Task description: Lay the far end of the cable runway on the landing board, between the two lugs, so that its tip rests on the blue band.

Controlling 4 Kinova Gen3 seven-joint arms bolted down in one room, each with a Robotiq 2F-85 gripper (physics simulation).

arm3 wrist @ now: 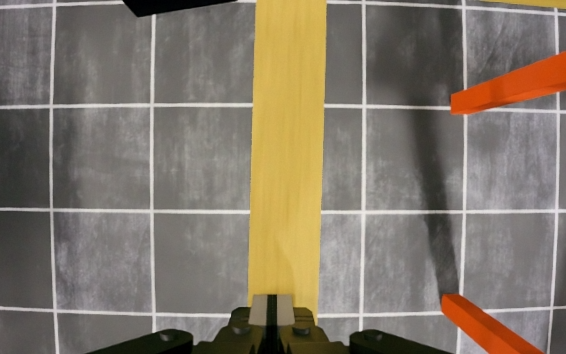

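Observation:
The arm3 gripper (271, 310) shows at the bottom middle of the arm3 wrist view. Its two pale fingertips are together, with a thin dark line between them and no object seen there. It points toward a long flat yellow strip (287, 150) that runs from the top of the view down behind the fingertips. I cannot identify the cable runway in this view. The landing board, the two lugs and the blue band do not show. The grippers of arm1, arm2 and arm4 do not show.
An orange bar (510, 84) enters from the upper right edge. A second orange bar (490, 322) slants at the lower right. A black object (175, 5) is cut off at the top left. Another yellow strip (535, 2) shows at the top right. The grey floor (200, 160) has white grid lines.

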